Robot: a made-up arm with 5 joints. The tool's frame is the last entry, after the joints.
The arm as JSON. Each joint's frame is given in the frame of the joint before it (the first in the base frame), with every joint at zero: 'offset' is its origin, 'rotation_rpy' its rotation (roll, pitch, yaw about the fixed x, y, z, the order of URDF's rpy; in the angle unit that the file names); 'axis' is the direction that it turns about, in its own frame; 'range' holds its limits. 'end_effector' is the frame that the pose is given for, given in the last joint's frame.
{
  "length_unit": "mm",
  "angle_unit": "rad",
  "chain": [
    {
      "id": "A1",
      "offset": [
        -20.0,
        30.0,
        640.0
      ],
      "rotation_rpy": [
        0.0,
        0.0,
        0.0
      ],
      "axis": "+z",
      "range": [
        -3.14,
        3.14
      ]
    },
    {
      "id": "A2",
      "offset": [
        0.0,
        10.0,
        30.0
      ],
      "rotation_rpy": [
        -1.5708,
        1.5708,
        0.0
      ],
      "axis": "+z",
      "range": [
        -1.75,
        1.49
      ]
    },
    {
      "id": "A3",
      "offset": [
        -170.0,
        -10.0,
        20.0
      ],
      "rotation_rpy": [
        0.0,
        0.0,
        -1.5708
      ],
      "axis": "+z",
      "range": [
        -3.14,
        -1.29
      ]
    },
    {
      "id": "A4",
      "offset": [
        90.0,
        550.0,
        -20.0
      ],
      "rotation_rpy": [
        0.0,
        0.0,
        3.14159
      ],
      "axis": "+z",
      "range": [
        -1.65,
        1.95
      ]
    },
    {
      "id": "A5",
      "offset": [
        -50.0,
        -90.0,
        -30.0
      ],
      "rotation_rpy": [
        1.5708,
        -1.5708,
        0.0
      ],
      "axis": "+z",
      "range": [
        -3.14,
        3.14
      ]
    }
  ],
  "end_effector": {
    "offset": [
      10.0,
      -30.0,
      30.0
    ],
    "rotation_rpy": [
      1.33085,
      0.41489,
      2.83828
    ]
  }
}
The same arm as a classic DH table. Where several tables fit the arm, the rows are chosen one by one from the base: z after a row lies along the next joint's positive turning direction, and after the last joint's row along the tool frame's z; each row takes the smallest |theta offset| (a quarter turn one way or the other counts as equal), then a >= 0, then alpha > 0; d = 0 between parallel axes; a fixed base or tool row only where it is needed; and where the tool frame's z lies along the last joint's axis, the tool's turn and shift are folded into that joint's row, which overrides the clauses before.
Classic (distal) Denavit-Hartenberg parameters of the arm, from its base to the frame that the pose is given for. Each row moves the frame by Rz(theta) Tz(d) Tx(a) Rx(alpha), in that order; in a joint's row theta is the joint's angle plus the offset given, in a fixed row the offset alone. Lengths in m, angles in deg.
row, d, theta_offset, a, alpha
base (fixed), 0, -56.31, -0.0361, 0
A1, 0.67, 56.31, 0, -90
A2, 0, -86.63, 0.1703, 0
A3, 0, -12.66, -0.5573, 0
A4, -0.02, -80.71, -0.05, 90
A5, 0.1261, 78.25, 0.0159, -77.44
tool (fixed), -0.028, 155.61, 0, 0
Joint limits (deg, base to tool): -179.91..179.91 -100.27..85.37 -179.91..-73.91 -94.54..111.73 -179.91..179.91

